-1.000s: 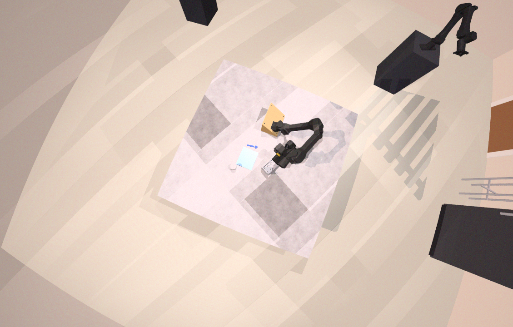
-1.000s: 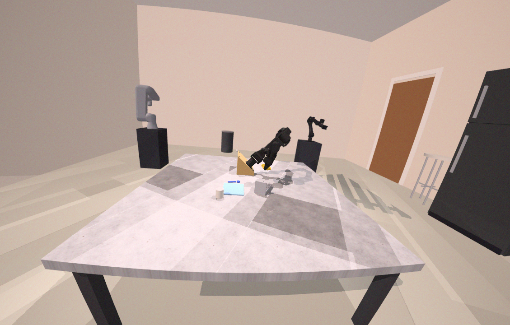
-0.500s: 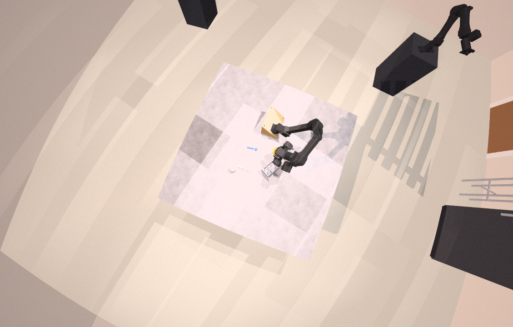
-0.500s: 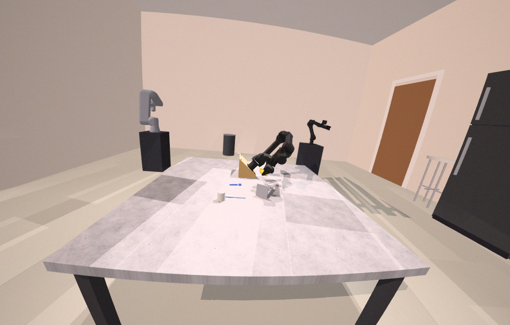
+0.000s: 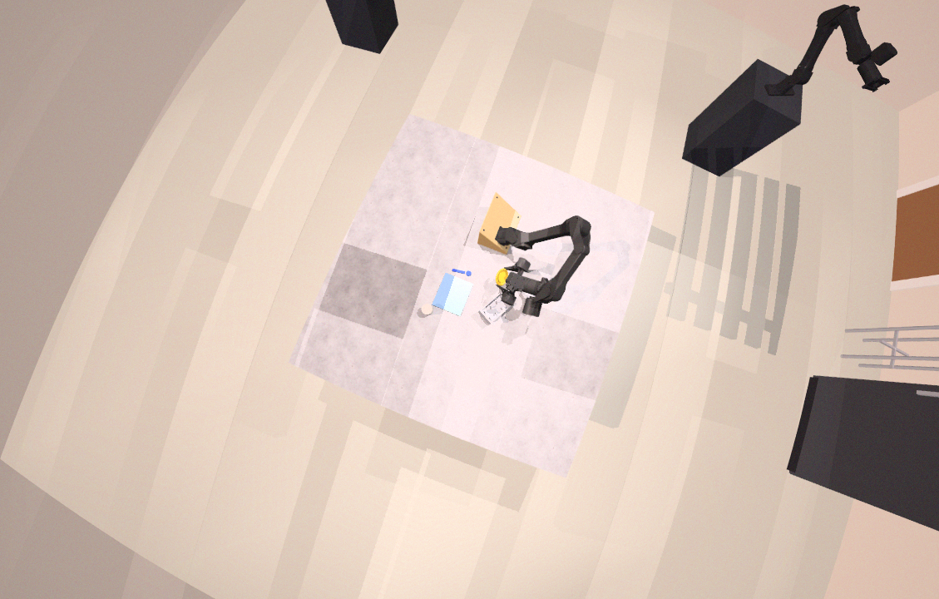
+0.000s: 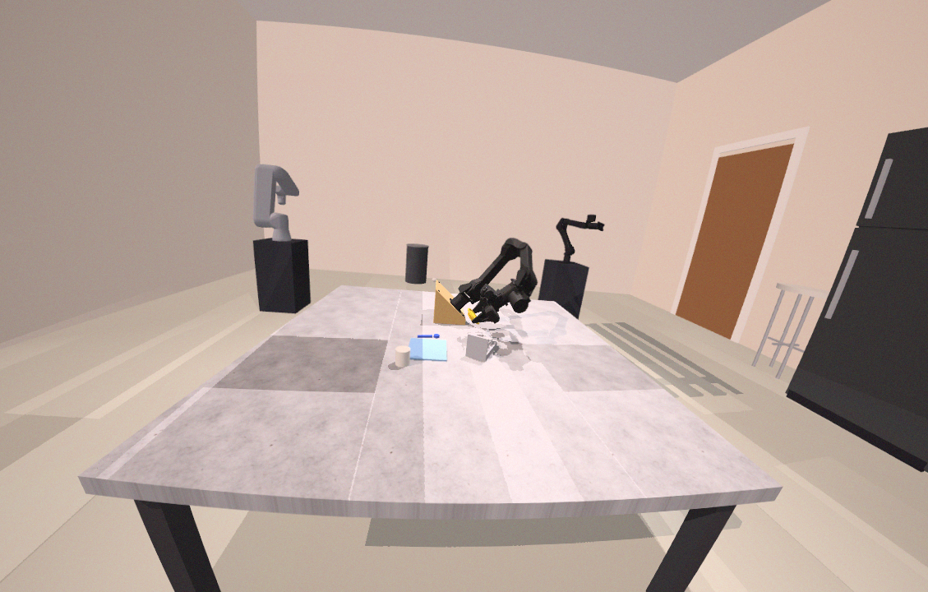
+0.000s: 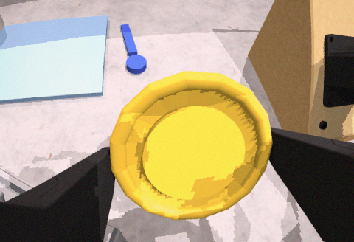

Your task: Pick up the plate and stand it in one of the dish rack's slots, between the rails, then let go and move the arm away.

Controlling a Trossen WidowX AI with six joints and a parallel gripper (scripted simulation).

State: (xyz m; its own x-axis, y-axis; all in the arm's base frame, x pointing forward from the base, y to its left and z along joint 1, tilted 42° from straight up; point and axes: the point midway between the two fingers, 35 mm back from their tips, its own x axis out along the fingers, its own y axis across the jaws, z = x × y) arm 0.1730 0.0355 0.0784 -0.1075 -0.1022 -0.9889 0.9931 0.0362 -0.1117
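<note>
My gripper tip is 12 cm short of the dish rack, 3 cm to the right of it and 6 cm above it. From my gripper tip the other things lie so: light blue mat 13 cm ahead, 16 cm to the right, 8 cm below; yellow plate 1 cm to the left, 1 cm above; blue spoon 2 cm ahead, 15 cm to the right, 8 cm below.
</note>
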